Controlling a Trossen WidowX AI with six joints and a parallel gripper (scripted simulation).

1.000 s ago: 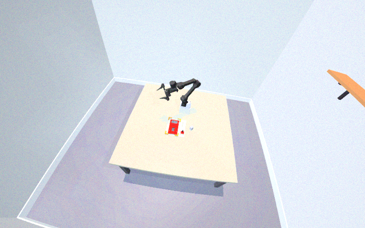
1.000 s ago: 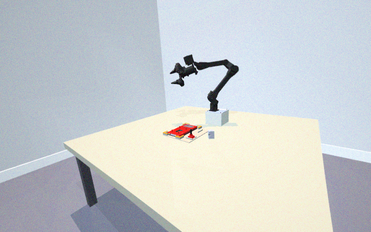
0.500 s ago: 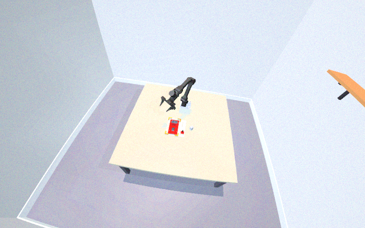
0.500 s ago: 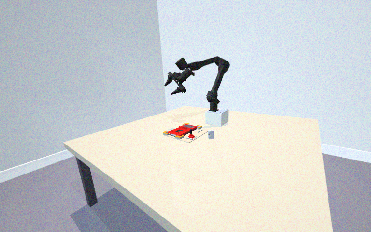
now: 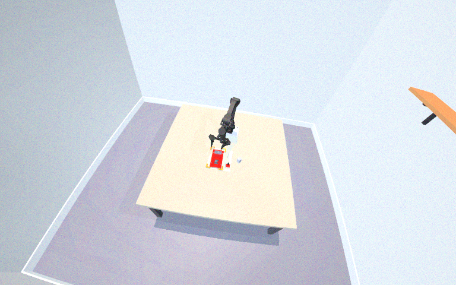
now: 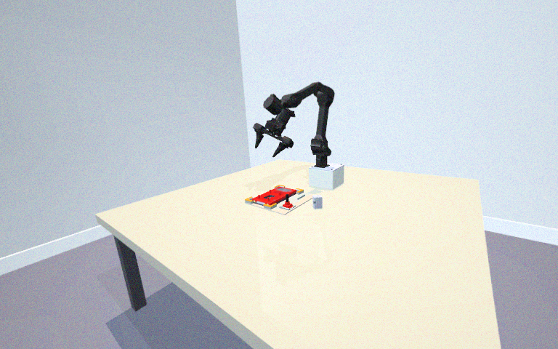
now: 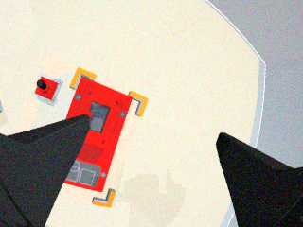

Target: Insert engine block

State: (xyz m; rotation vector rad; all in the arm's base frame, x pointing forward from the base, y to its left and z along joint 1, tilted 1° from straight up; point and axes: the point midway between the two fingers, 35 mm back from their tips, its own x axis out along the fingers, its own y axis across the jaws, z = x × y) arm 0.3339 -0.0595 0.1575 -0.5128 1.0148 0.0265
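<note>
Right now the engine block is 7 cm behind my gripper tip, 22 cm to the left of it and 20 cm below it.
</note>
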